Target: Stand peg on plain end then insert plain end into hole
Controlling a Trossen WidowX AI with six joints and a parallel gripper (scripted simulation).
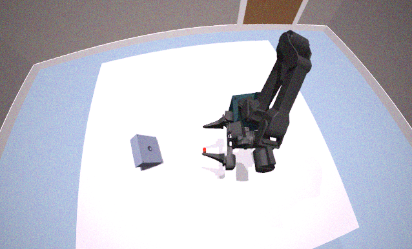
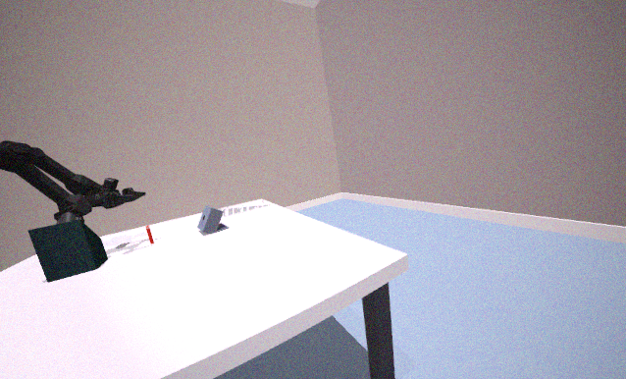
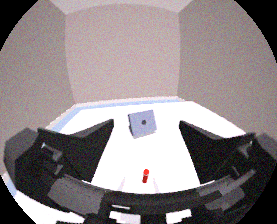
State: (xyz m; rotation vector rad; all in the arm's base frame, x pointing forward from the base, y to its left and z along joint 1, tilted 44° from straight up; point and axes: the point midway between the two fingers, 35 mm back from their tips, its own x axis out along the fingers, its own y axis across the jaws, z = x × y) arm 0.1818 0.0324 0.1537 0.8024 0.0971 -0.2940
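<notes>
Right now the red peg is 10 mm behind my gripper tip and 160 mm below it. From my gripper tip the other things lie so: grey sloped panel 240 mm ahead, 70 mm to the right, 170 mm below.
</notes>
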